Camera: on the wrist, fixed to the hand. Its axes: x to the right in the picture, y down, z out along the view.
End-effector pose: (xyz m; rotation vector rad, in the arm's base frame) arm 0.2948 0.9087 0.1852 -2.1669 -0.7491 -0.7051
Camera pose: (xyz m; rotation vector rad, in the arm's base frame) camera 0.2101 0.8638 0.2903 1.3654 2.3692 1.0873
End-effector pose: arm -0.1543 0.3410 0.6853 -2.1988 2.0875 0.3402
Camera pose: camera -0.0629 0.3205 0.7923 -2.8457 -0.1679 0.7021
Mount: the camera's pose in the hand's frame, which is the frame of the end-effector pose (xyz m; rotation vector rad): -0.0001 -0.0803 -0.1174 -0.3106 -0.3060 -1.5690
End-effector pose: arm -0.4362 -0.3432 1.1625 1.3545 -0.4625 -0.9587
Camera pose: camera -0.3706 -0.2666 1.0622 1.1260 0.6901 -2.3849
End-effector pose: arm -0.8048 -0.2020 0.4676 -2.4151 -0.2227 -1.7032
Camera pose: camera -0.9303 -0.1509 0.5108 1.4634 1.3590 0.8719
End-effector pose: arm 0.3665 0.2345 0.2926 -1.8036 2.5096 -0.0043
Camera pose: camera 0.4375 0.2057 0.4124 -2.9692 0.4430 0.5293
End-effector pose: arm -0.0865 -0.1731 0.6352 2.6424 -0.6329 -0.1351
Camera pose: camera -0.0315 -0.0641 0.7081 2.1569 1.3554 -0.9484
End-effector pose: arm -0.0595 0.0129 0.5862 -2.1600 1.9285 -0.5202
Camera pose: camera -0.0312 0.0332 0.7241 3.0030 0.1608 0.0009
